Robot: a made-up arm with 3 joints.
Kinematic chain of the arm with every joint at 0, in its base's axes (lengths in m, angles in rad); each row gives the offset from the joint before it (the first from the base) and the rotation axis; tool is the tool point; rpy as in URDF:
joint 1: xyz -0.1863 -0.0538 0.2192 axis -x
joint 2: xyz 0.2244 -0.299 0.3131 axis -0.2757 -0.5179 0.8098
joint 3: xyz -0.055 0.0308 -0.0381 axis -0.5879 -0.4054 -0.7
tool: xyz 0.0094 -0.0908 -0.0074 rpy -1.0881 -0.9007 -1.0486
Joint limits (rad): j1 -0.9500..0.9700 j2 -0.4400..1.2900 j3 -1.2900..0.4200
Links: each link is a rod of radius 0.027 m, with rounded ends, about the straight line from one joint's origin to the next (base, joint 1, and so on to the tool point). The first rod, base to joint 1, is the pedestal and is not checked.
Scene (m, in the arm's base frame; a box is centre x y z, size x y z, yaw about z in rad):
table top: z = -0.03
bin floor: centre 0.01 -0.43 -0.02 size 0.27 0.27 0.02 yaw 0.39
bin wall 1: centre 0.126 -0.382 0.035 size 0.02 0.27 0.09 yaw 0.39
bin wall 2: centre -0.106 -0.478 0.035 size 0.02 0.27 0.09 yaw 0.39
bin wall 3: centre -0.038 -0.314 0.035 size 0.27 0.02 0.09 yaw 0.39
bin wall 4: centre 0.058 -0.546 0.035 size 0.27 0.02 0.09 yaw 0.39
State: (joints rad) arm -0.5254 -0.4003 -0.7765
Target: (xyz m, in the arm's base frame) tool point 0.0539 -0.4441 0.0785
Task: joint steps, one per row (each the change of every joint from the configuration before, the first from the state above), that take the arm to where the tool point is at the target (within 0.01 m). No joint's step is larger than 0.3 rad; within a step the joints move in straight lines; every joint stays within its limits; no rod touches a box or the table.
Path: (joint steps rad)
1: -0.1380 0.2638 0.0313
2: -0.1381 0.2639 0.0312
3: -0.1380 0.2638 0.0313

